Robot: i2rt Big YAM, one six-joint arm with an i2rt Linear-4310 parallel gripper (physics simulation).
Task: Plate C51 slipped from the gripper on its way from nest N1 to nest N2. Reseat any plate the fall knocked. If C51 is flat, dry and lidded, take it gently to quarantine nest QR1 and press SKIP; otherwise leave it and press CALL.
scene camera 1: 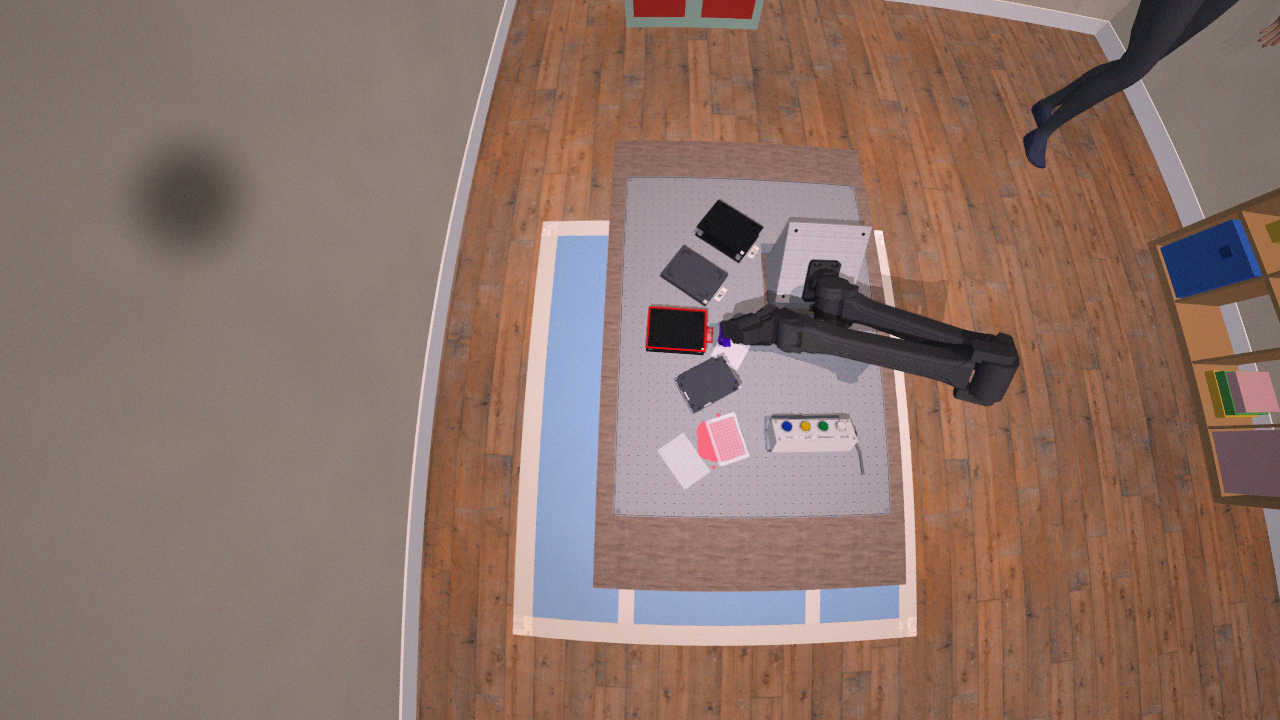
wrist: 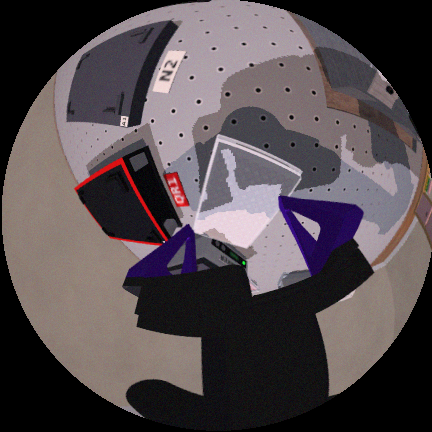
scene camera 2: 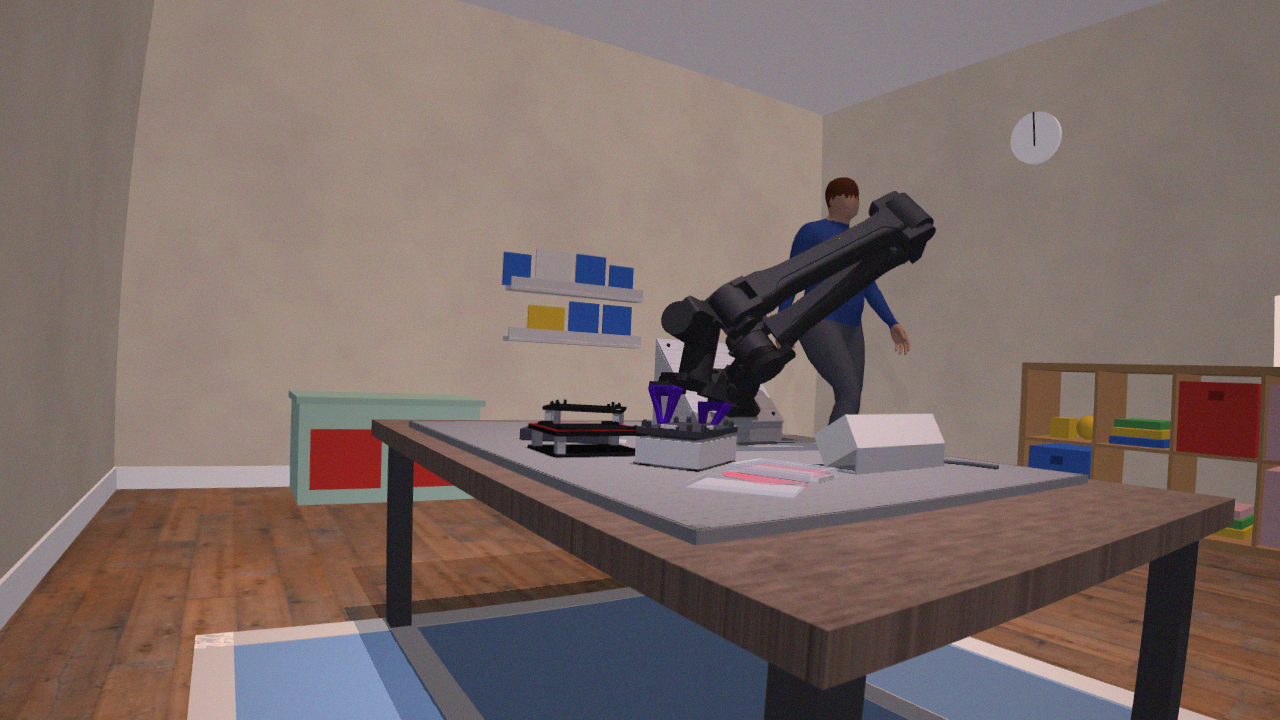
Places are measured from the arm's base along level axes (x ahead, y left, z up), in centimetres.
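Pixels of known places: gripper, fingertip midpoint: (wrist: 233, 214); arm's base, link origin: (scene camera 1: 820, 280) (scene camera 2: 730, 394).
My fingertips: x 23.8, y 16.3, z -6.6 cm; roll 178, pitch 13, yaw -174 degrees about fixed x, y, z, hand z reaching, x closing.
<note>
Ahead of a thing's pixels: the offset from my fingertips to its middle. "spot": to the spot under its first point.
A clear, pale plate {dz -1.8, dx -0.3, dy +0.2 cm} (scene camera 1: 733, 355) (wrist: 240, 200) lies on the pegboard beside the shaker {spot: dz +3.0, dx +8.1, dy +12.6 cm} (scene camera 1: 708, 384) (scene camera 2: 684, 447); no label on it is readable, and I cannot tell whether it is level or lidded. My gripper (scene camera 1: 725, 341) (scene camera 2: 687, 419) (wrist: 233, 214) is open and empty, low over this plate, with a purple finger toward each side. Red-rimmed nest QR1 {dz -0.2, dx +16.3, dy -3.1 cm} (scene camera 1: 677, 328) (wrist: 115, 200) is left of it. Dark nest N2 {dz -1.2, dx +10.8, dy -20.8 cm} (scene camera 1: 693, 274) (wrist: 112, 75) is beyond. A pink-welled plate {dz -1.8, dx +2.5, dy +26.8 cm} (scene camera 1: 725, 438) lies beside a pink patch {spot: dz -2.4, dx +8.4, dy +27.2 cm} (scene camera 1: 705, 440) and a white sheet or lid {dz -2.1, dx +14.3, dy +32.7 cm} (scene camera 1: 682, 461).
A button box {dz +1.7, dx -19.6, dy +26.0 cm} (scene camera 1: 814, 437) (scene camera 2: 881, 445) with blue, yellow, green and white buttons stands at the lower right of the pegboard in the overhead view. A black nest {dz +0.6, dx -0.1, dy -35.0 cm} (scene camera 1: 729, 230) sits past N2. A slanted metal panel (scene camera 1: 827, 246) stands by the arm's base. A person (scene camera 2: 823, 295) stands beyond the table.
</note>
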